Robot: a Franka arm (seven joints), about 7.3 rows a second.
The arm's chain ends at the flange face. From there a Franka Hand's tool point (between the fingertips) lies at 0.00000 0.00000 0.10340 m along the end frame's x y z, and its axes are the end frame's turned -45 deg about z.
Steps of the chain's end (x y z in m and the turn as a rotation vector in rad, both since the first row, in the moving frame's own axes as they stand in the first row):
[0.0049 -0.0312 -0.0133 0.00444 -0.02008 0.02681]
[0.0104 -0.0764 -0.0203 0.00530 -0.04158 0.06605]
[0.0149 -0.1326 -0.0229 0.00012 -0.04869 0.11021]
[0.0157 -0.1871 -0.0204 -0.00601 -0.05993 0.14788]
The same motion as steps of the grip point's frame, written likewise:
[0.0244 -0.0204 -0.0133 0.01734 -0.01106 0.02681]
[0.0588 -0.0502 -0.0204 0.03315 -0.02565 0.06605]
[0.1010 -0.0870 -0.0230 0.03451 -0.03434 0.11021]
[0.1389 -0.1255 -0.0206 0.03813 -0.04663 0.14788]

